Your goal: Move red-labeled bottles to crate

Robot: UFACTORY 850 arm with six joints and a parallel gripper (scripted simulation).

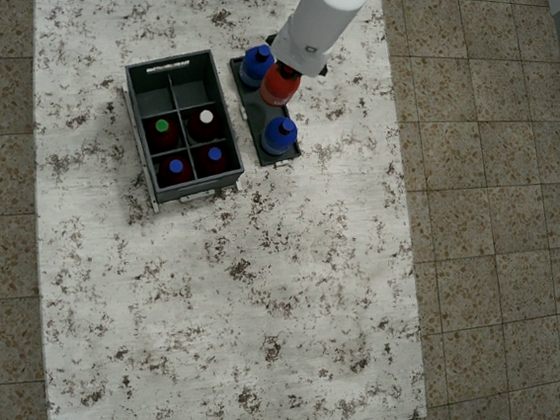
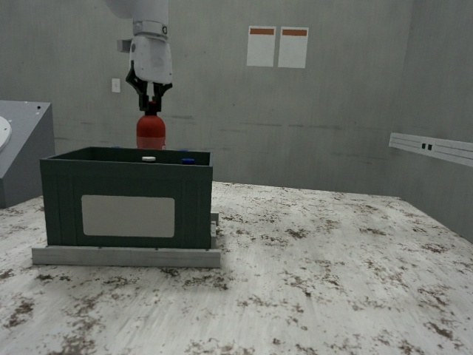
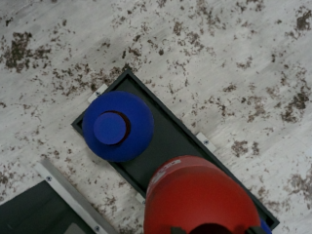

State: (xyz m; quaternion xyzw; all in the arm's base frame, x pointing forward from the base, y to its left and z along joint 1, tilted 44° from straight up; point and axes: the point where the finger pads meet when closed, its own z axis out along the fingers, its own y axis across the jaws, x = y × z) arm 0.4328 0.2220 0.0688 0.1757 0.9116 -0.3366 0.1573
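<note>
Now: the red-labeled bottle 7 cm below my hand. The rest, counted from my hand: tray: 26 cm below; blue bottle: 19 cm below, 8 cm behind, 3 cm to the right; dark crate: 20 cm to the right, 19 cm below, 9 cm ahead.
</note>
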